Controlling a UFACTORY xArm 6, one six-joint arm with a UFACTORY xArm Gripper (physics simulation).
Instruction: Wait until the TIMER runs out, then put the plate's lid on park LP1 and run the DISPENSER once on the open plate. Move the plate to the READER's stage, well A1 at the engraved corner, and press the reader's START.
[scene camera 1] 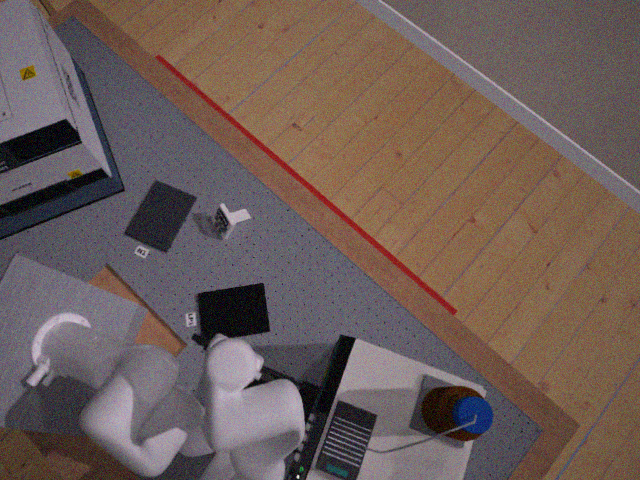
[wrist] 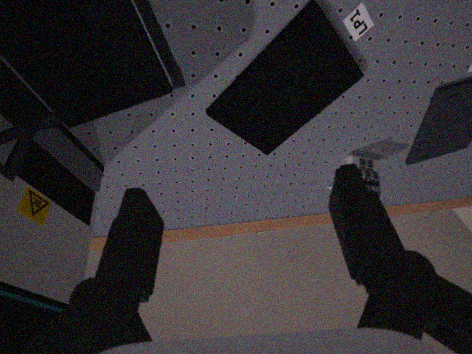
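Seen in the pictures: gripper, fingertip midpoint: [wrist: 241, 195]; arm's base, link origin: [scene camera 1: 61, 343].
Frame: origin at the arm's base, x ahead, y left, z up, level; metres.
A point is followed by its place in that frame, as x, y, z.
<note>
My gripper [wrist: 241, 195] @(0.138, -0.326, 0.015) is open with nothing between its fingers. In the scene view the arm's wrist hides most of it, beside the black park LP1 [scene camera 1: 233, 310] @(0.231, -0.236, -0.180) [wrist: 287, 75] @(0.202, -0.236, -0.180). The park's top looks bare. The white dispenser [scene camera 1: 398, 367] @(0.267, -0.620, 0.031) [wrist: 62, 240] @(0.240, -0.496, -0.059) stands at the lower right in the scene view. A black platform [wrist: 75, 60] @(0.103, -0.407, -0.094) is at its side; whether it bears a plate or lid is too dark to tell. The small timer [scene camera 1: 227, 221] @(0.411, -0.122, -0.131) [wrist: 369, 172] @(0.403, -0.097, -0.160) stands upright; its digits are unreadable. The reader [scene camera 1: 38, 103] @(0.393, 0.274, 0.125) is at the upper left in the scene view.
The dark grey nest [scene camera 1: 161, 215] @(0.358, 0.053, -0.180) [wrist: 442, 122] @(0.346, 0.025, -0.180) lies between reader and timer. A brown bottle [scene camera 1: 436, 408] @(0.220, -0.687, 0.153) with a blue cap and tube stands on the dispenser, beside a keypad [scene camera 1: 347, 439] @(0.106, -0.586, 0.058). A grey box [scene camera 1: 77, 294] @(0.098, 0.024, 0.012) is at the left. A red line [scene camera 1: 310, 188] @(0.604, -0.246, -0.202) runs outside the table edge.
</note>
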